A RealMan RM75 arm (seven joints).
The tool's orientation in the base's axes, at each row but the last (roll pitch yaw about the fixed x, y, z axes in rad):
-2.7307 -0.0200 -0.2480
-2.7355 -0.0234 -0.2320
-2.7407 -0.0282 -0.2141
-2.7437 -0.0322 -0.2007
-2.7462 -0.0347 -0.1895
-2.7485 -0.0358 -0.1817
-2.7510 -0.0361 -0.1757
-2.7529 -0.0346 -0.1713
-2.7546 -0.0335 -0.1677
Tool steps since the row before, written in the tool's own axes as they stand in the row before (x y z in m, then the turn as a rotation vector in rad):
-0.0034 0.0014 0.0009 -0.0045 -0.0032 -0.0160
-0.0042 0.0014 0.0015 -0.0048 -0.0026 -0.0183
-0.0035 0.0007 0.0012 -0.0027 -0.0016 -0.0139
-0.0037 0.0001 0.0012 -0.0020 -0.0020 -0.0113
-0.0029 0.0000 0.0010 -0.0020 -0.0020 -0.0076
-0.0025 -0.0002 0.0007 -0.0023 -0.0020 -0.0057
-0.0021 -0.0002 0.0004 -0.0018 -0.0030 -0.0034
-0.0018 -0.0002 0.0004 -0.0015 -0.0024 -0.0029
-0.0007 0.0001 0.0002 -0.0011 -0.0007 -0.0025
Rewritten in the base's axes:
-0.0035 -0.0001 -0.0015 -0.0055 -0.0022 0.0159
-0.0042 0.0003 -0.0020 -0.0062 -0.0035 0.0177
-0.0034 0.0006 -0.0015 -0.0038 -0.0032 0.0133
-0.0035 0.0011 -0.0013 -0.0028 -0.0020 0.0111
-0.0027 0.0009 -0.0010 -0.0024 -0.0006 0.0077
-0.0024 0.0009 -0.0007 -0.0025 0.0001 0.0059
-0.0020 0.0007 -0.0004 -0.0017 0.0018 0.0042
-0.0017 0.0006 -0.0004 -0.0014 0.0014 0.0035
-0.0007 0.0001 -0.0002 -0.0012 -0.0001 0.0025

